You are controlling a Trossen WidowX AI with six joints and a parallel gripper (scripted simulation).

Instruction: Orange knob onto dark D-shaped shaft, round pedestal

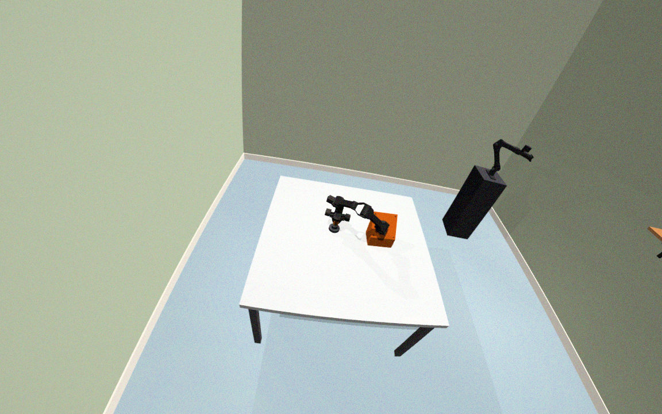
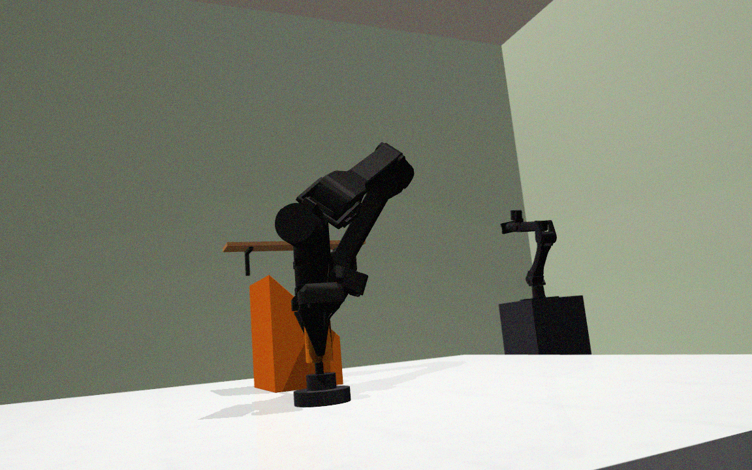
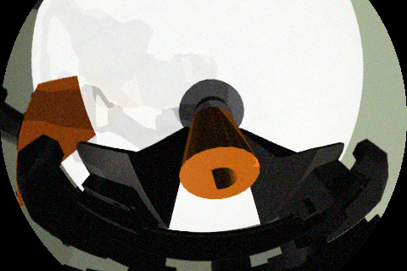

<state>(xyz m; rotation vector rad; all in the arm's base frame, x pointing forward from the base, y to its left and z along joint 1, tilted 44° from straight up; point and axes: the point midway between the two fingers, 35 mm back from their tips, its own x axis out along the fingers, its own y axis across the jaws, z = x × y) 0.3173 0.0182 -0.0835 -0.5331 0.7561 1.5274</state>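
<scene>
The orange knob is 20 mm above my gripper tip. Round my gripper tip: round dark pedestal (40 mm below).
</scene>
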